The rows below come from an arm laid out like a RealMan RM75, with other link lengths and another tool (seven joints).
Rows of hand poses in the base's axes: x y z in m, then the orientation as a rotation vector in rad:
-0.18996 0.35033 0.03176 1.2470 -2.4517 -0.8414
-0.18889 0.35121 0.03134 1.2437 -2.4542 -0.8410
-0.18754 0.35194 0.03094 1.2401 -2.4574 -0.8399
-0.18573 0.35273 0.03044 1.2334 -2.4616 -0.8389
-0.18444 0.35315 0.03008 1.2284 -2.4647 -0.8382
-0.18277 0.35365 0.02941 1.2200 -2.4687 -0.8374
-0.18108 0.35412 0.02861 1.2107 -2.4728 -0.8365
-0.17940 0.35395 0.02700 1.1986 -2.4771 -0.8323
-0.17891 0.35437 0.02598 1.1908 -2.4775 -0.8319
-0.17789 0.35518 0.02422 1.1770 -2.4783 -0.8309
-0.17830 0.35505 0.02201 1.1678 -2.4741 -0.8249
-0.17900 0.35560 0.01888 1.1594 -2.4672 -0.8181
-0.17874 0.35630 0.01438 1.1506 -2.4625 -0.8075
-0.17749 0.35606 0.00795 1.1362 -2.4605 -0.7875
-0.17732 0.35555 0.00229 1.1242 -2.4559 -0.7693
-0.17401 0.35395 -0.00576 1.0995 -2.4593 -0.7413
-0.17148 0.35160 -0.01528 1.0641 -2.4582 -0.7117
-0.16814 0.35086 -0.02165 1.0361 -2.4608 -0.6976
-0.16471 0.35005 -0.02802 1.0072 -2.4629 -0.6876
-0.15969 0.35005 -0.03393 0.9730 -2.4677 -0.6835
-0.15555 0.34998 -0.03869 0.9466 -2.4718 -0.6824
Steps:
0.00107 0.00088 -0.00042 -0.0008 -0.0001 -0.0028
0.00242 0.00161 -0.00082 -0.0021 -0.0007 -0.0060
0.00423 0.00240 -0.00132 -0.0039 -0.0004 -0.0111
0.00552 0.00282 -0.00168 -0.0053 -0.0001 -0.0150
0.00719 0.00332 -0.00235 -0.0075 0.0013 -0.0209
0.00888 0.00379 -0.00315 -0.0099 0.0030 -0.0272
0.01056 0.00362 -0.00476 -0.0154 0.0058 -0.0345
0.01105 0.00404 -0.00578 -0.0176 0.0095 -0.0384
0.01207 0.00485 -0.00754 -0.0217 0.0160 -0.0452
0.01166 0.00472 -0.00975 -0.0289 0.0236 -0.0465
0.01096 0.00527 -0.01288 -0.0368 0.0327 -0.0459
0.01122 0.00597 -0.01738 -0.0472 0.0400 -0.0460
0.01247 0.00573 -0.02381 -0.0652 0.0474 -0.0488
0.01264 0.00522 -0.02947 -0.0818 0.0555 -0.0494
0.01595 0.00362 -0.03752 -0.1074 0.0628 -0.0590
0.01848 0.00127 -0.04704 -0.1376 0.0785 -0.0717
0.02182 0.00053 -0.05341 -0.1542 0.0889 -0.0853
0.02525 -0.00028 -0.05978 -0.1683 0.1004 -0.0998
0.03027 -0.00028 -0.06569 -0.1789 0.1128 -0.1196
0.03441 -0.00035 -0.07045 -0.1855 0.1221 -0.1355

